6 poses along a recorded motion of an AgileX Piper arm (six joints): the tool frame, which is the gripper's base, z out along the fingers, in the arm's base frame.
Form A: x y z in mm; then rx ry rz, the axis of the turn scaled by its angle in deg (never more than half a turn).
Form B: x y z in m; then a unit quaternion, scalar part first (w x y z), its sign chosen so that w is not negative. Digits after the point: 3 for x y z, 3 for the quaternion.
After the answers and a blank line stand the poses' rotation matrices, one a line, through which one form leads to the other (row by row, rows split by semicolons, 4 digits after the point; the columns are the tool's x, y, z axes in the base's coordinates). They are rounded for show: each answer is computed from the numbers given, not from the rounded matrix.
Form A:
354, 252, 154, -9.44, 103.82, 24.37
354, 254, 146, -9.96, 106.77, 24.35
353, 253, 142, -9.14, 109.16, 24.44
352, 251, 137, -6.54, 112.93, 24.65
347, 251, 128, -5.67, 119.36, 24.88
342, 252, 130, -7.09, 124.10, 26.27
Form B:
0.354, 0.252, 0.154, 0.594, -0.071, 0.780, 0.183
0.354, 0.254, 0.146, 0.574, -0.074, 0.795, 0.181
0.353, 0.253, 0.142, 0.557, -0.068, 0.807, 0.181
0.352, 0.251, 0.137, 0.532, -0.048, 0.826, 0.180
0.347, 0.251, 0.128, 0.484, -0.041, 0.856, 0.178
0.342, 0.252, 0.130, 0.446, -0.050, 0.874, 0.185

-0.2833 -0.3282 0.9011; 0.1070 0.9229 0.3698; -0.9530 0.2012 -0.2263
-0.3304 -0.3261 0.8857; 0.0902 0.9232 0.3735; -0.9395 0.2033 -0.2756
-0.3693 -0.3107 0.8758; 0.0924 0.9255 0.3673; -0.9247 0.2166 -0.3130
-0.4302 -0.2708 0.8611; 0.1127 0.9304 0.3489; -0.8957 0.2471 -0.3698
-0.5275 -0.2423 0.8143; 0.1032 0.9331 0.3445; -0.8433 0.2658 -0.4672
-0.5975 -0.2524 0.7611; 0.0777 0.9265 0.3682; -0.7981 0.2791 -0.5340

